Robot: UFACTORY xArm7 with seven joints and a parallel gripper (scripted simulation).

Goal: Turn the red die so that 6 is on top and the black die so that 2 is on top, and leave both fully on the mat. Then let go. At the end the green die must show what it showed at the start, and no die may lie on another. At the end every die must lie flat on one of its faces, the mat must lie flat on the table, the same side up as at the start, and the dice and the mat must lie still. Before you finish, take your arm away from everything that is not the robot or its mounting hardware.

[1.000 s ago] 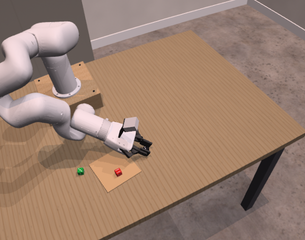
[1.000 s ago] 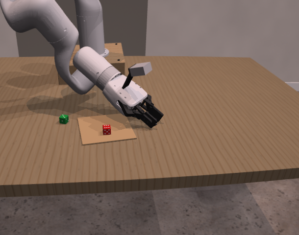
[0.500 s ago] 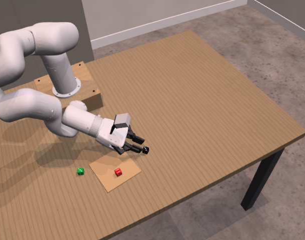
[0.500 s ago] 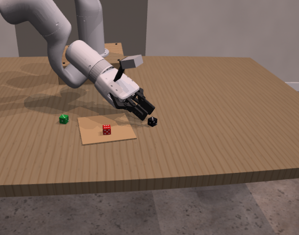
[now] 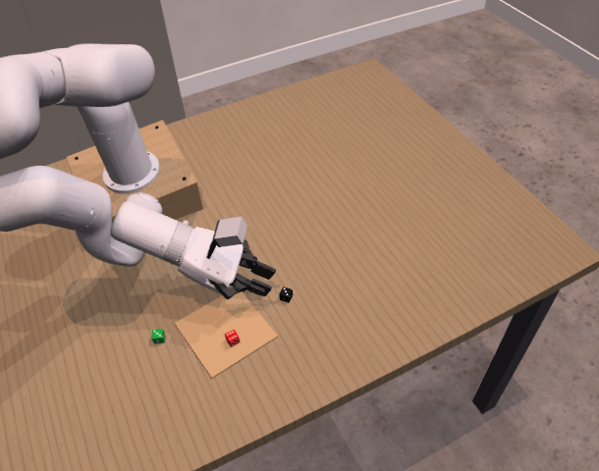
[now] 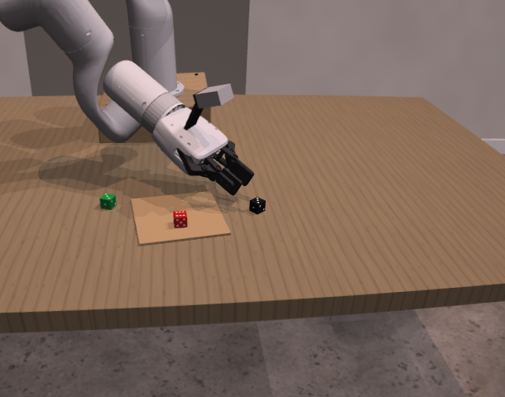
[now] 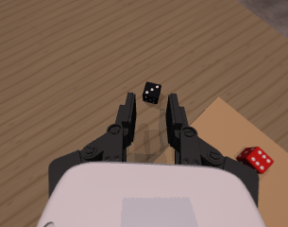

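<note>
Now: hand 40 mm to the right of the black die, 40 mm above it and 30 mm short of it. Round my hand: red die: 90 mm to the right, 70 mm ahead, 40 mm below; then tan mat: 90 mm to the right, 50 mm below, 40 mm ahead; then green die: 210 mm to the right, 40 mm below, 10 mm ahead.
</note>
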